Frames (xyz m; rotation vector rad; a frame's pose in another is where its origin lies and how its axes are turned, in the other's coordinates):
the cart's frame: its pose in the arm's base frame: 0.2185 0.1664 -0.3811 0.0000 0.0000 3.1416
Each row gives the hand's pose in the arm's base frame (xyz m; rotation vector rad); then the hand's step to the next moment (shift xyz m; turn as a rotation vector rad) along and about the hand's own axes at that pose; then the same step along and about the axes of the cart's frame.
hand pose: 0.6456 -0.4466 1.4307 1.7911 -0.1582 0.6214
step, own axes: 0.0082 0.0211 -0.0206 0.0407 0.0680 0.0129
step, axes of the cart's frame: 0.0085 -0.0141 0.0258 -0.0108 0.0251 0.0755
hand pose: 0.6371 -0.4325 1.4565 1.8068 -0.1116 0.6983
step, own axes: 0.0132 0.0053 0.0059 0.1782 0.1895 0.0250
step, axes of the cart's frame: -0.0110 0.0037 0.0101 -0.0786 0.0432 0.2454
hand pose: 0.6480 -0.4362 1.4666 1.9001 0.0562 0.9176
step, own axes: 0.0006 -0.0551 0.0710 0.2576 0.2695 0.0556
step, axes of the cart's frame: -0.0627 0.0251 -0.0594 -0.1271 0.0748 0.3469
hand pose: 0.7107 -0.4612 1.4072 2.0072 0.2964 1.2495
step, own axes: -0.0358 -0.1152 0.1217 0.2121 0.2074 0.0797
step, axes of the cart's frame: -0.1061 -0.0043 -0.1345 -0.1360 0.0673 0.2670
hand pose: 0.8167 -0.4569 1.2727 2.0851 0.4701 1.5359
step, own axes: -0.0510 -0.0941 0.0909 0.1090 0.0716 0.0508
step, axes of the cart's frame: -0.0730 -0.0311 -0.1158 -0.0800 0.0080 0.1146
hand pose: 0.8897 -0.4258 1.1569 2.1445 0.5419 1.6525
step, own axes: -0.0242 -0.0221 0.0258 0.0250 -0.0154 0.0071
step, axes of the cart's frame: -0.0177 -0.0048 -0.0374 -0.0117 -0.0256 0.0110
